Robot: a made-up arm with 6 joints.
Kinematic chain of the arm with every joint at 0, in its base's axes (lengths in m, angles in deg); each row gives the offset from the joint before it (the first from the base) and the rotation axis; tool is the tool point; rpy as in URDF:
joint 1: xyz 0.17 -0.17 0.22 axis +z
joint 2: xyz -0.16 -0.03 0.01 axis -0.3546 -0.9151 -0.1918
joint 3: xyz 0.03 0.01 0 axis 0.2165 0.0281 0.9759
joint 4: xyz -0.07 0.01 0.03 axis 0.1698 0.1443 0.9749
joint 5: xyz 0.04 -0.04 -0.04 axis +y
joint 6: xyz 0 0.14 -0.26 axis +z
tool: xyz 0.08 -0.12 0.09 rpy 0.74 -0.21 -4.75
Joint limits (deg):
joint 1: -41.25..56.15
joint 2: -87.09..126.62
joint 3: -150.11..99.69
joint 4: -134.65..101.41
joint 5: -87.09..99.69
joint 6: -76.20..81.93
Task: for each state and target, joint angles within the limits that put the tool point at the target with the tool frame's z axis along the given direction. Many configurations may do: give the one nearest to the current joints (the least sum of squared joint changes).
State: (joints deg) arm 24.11 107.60 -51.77 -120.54 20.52 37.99
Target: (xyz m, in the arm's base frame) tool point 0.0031 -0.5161 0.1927 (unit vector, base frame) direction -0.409 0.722 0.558
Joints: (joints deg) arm 29.16 63.55 -37.19 -95.69 -27.00 61.51
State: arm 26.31 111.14 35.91 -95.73 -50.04 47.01
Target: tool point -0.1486 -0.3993 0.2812 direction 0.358 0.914 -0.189
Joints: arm 21.40 69.39 -2.01 -98.77 -87.09 21.20
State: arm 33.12 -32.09 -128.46 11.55 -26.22 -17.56
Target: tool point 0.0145 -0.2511 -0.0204 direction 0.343 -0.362 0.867
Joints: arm -3.23 -16.40 -137.73 34.54 25.82 36.78
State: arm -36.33 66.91 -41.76 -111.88 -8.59 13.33
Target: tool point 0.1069 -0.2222 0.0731 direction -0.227 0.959 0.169
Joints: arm -30.62 79.91 -59.62 -119.29 24.99 -8.49
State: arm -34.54 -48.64 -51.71 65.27 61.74 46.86
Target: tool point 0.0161 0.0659 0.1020 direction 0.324 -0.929 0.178
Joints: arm -41.08 -16.50 -79.15 42.31 62.33 -4.08
